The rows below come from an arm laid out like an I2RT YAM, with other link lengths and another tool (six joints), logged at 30 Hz.
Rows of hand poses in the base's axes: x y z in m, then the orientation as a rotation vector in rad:
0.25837, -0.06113, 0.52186, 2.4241, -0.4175, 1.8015
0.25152, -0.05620, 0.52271, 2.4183, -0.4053, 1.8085
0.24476, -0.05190, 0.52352, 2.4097, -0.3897, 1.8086
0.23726, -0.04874, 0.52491, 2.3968, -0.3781, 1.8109
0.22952, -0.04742, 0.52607, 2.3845, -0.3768, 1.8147
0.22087, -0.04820, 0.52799, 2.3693, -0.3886, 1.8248
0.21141, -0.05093, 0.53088, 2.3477, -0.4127, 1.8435
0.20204, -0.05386, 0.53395, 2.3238, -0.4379, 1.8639
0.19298, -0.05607, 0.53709, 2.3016, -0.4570, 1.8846
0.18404, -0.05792, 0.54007, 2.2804, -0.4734, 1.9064
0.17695, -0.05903, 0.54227, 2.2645, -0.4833, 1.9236
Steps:
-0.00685, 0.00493, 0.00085, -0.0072, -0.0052, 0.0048
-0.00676, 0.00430, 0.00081, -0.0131, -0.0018, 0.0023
-0.00750, 0.00316, 0.00139, -0.0131, -0.0046, -0.0009
-0.00774, 0.00132, 0.00116, -0.0071, -0.0059, -0.0046
-0.00865, -0.00078, 0.00192, -0.0001, -0.0113, -0.0095
-0.00946, -0.00273, 0.00289, 0.0054, -0.0191, -0.0149
-0.00937, -0.00293, 0.00307, 0.0055, -0.0209, -0.0157
-0.00906, -0.00221, 0.00314, 0.0039, -0.0203, -0.0118
-0.00894, -0.00185, 0.00298, 0.0038, -0.0205, -0.0094
-0.00709, -0.00111, 0.00220, 0.0020, -0.0158, -0.0056

